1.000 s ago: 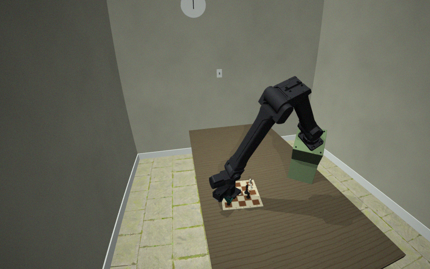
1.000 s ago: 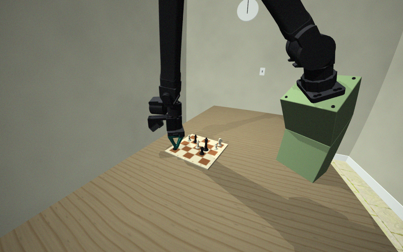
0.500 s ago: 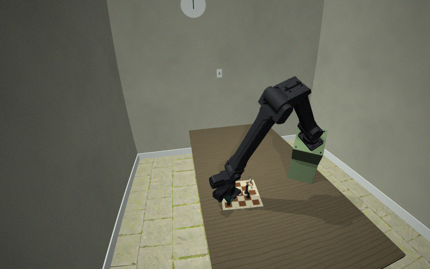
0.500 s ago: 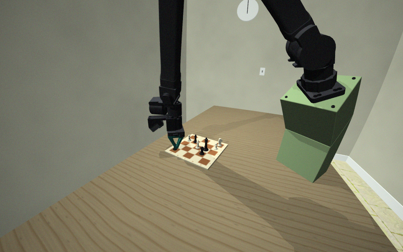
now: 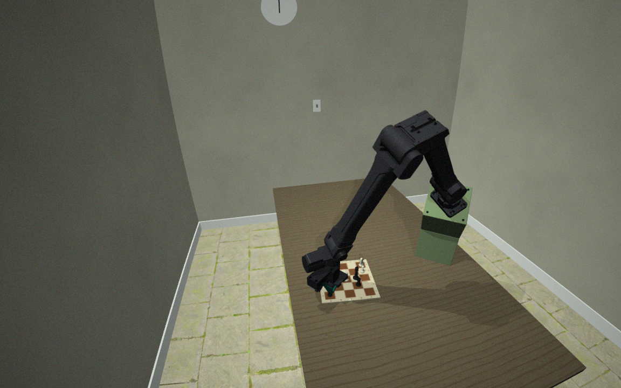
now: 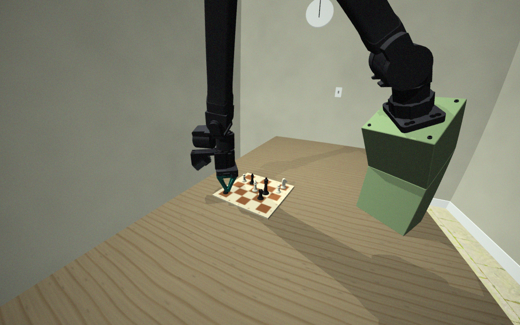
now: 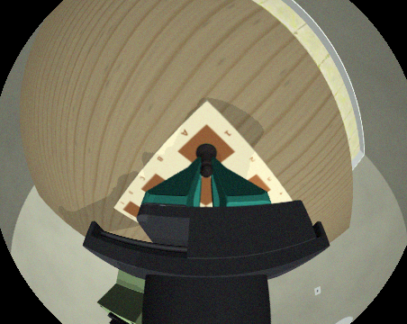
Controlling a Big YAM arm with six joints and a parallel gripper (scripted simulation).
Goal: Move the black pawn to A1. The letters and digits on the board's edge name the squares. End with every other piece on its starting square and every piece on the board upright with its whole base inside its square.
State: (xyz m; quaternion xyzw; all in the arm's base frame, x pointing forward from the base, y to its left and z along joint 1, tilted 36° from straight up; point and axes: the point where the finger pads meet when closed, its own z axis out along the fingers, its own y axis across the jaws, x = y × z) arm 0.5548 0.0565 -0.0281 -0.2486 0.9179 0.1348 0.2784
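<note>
Right now my hand is 1 cm short of the black pawn. From my hand the other things lie so: chessboard (8 cm behind, 6 cm to the right, 2 cm below); white chess piece (8 cm behind, 6 cm to the right).
</note>
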